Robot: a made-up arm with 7 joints. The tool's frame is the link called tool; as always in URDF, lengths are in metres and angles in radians. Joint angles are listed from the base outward.
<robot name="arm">
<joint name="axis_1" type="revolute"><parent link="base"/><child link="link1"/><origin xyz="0 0 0.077" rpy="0 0 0"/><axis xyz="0 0 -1"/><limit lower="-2.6" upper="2.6"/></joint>
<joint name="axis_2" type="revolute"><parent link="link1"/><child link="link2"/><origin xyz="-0.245 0.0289 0.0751" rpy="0 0 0"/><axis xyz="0 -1 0"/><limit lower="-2.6" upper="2.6"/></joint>
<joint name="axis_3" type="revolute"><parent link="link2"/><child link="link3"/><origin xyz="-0.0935 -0.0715 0.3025" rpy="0 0 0"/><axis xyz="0 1 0"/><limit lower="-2.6" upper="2.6"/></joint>
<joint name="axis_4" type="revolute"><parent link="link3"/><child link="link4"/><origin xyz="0.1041 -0.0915 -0.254" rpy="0 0 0"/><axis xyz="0 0 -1"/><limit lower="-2.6" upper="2.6"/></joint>
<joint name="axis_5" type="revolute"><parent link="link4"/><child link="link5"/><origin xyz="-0.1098 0.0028 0.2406" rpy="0 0 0"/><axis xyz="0 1 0"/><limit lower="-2.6" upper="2.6"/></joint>
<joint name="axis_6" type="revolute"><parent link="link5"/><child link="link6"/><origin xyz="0.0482 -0.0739 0.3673" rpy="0 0 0"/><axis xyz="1 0 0"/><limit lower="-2.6" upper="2.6"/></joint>
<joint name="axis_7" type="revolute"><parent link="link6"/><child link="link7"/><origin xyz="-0.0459 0.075 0.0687" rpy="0 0 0"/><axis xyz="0 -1 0"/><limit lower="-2.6" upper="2.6"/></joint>
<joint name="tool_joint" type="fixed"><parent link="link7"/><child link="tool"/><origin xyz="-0.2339 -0.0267 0.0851" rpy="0 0 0"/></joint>
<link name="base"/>
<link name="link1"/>
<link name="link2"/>
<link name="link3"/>
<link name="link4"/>
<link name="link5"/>
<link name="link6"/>
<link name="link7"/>
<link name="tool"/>
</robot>
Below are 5 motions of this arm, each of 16 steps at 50 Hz.
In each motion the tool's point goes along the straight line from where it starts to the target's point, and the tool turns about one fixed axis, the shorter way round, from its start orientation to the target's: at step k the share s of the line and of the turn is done. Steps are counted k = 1, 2, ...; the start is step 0. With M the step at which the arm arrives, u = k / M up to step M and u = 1 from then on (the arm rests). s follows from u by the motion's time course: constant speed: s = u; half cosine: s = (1 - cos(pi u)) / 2; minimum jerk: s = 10 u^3 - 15 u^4 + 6 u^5.
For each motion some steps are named. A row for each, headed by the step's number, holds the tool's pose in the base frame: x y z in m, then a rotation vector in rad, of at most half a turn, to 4 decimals.
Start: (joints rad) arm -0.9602 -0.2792 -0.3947 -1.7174 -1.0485 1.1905 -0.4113
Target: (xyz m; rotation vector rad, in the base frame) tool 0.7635 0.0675 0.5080 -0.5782 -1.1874 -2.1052
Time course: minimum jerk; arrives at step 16
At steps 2, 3, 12, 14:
2: 0.7088 -0.2393 0.6031 -0.8705 -0.8843 -2.4645
3: 0.7106 -0.2291 0.5999 -0.8606 -0.8958 -2.4533
12: 0.7577 0.0352 0.5180 -0.6085 -1.1595 -2.1451
14: 0.7626 0.0625 0.5096 -0.5829 -1.1831 -2.1114

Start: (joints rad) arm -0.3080 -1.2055 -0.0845 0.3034 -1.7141 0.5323 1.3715
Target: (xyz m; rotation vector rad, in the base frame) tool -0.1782 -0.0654 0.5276 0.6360 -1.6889 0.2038
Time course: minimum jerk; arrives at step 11
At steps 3, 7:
3: -0.2368 -0.0637 0.4787 0.5762 -1.8559 0.1520
7: -0.1955 -0.0649 0.5132 0.6190 -1.7383 0.1889

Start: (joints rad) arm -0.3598 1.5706 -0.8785 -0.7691 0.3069 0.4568 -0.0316
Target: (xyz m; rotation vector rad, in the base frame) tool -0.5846 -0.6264 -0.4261 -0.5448 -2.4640 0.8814
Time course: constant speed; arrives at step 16
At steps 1, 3, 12, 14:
1: -0.7627 -0.6340 -0.3469 -0.3091 -1.9937 0.8369
3: -0.7390 -0.6330 -0.3575 -0.3388 -2.0568 0.8447
12: -0.6321 -0.6284 -0.4050 -0.4788 -2.3392 0.8728
14: -0.6084 -0.6274 -0.4155 -0.5115 -2.4017 0.8774

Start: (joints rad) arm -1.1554 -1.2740 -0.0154 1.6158 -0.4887 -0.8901 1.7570
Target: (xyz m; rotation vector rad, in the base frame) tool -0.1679 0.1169 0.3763 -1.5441 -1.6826 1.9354
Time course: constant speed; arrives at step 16
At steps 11, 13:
11: -0.1305 0.1387 0.3960 -1.6064 -1.4833 1.8829
13: -0.1455 0.1300 0.3881 -1.5831 -1.5627 1.9049

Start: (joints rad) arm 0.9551 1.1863 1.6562 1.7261 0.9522 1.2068 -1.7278
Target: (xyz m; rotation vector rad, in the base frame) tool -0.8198 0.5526 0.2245 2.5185 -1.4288 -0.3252
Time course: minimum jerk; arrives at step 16
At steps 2, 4, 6, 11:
2: -0.7919 0.3254 0.4631 2.6483 -0.7723 -0.9102
4: -0.7944 0.3456 0.4419 2.6460 -0.8342 -0.8607
6: -0.7993 0.3853 0.4003 2.6361 -0.9539 -0.7620
11: -0.8147 0.5110 0.2681 2.5591 -1.3160 -0.4361

